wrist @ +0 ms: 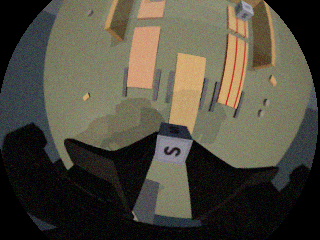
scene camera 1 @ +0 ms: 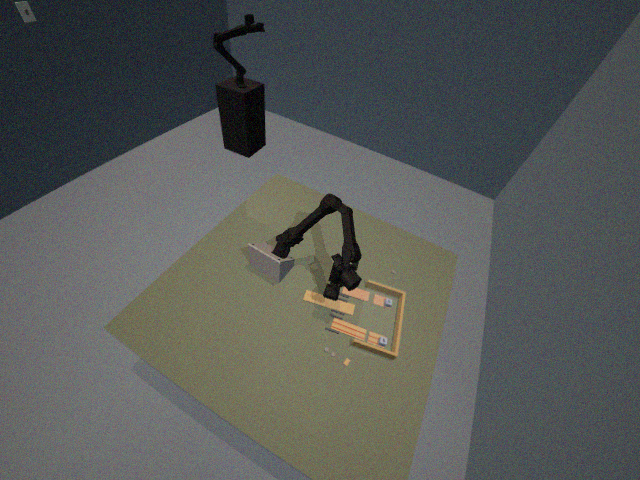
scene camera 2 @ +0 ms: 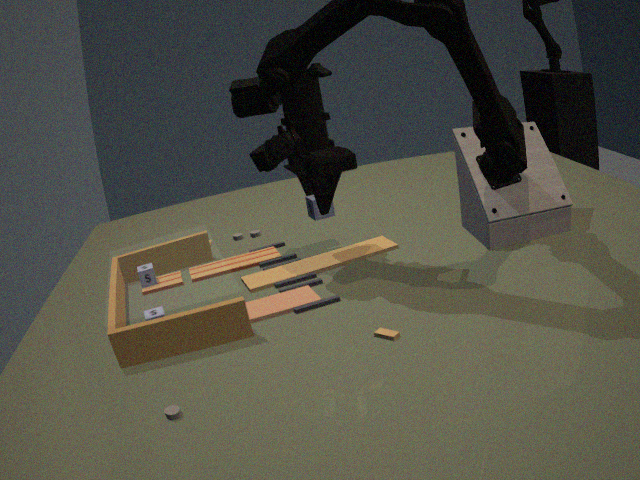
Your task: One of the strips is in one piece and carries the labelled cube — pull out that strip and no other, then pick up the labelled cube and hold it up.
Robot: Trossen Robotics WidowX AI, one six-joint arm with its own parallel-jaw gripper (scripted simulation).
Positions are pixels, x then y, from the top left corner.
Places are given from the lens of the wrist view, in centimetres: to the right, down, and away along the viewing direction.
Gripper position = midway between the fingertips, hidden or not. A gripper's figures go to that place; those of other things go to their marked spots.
gripper (wrist: 171,137): 2, 2, 9
tan strip (wrist: 189,76): 6, -8, 14
